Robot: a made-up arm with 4 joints. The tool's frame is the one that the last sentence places.
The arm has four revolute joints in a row. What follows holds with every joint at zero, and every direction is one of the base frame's.
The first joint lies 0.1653 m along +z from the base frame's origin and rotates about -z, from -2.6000 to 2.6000 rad.
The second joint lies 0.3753 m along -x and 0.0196 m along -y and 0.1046 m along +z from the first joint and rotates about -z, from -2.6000 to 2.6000 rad.
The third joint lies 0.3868 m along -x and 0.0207 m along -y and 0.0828 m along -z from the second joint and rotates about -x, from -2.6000 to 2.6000 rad.
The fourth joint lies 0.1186 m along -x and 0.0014 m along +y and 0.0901 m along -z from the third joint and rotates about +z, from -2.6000 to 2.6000 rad.
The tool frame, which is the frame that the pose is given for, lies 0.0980 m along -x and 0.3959 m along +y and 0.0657 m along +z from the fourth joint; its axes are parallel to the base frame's.
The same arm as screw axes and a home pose.
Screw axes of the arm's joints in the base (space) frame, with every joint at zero. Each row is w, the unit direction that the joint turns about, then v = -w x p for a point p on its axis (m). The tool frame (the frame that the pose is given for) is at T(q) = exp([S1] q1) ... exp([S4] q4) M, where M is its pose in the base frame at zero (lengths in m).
S1: w 0 0 -1 v 0 0 0
S2: w 0 0 -1 v 0.0196 -0.3753 0
S3: w -1 0 0 v 0 -0.1871 -0.0403
S4: w 0 0 1 v -0.0389 0.8807 0
M: xyz -0.9787 0.357 0.1627 (m) rpy 0 0 0 (deg, as in URDF)
Joint limits (deg, base to tool): -148.97..148.97 -148.97..148.97 -148.97..148.97 -148.97..148.97

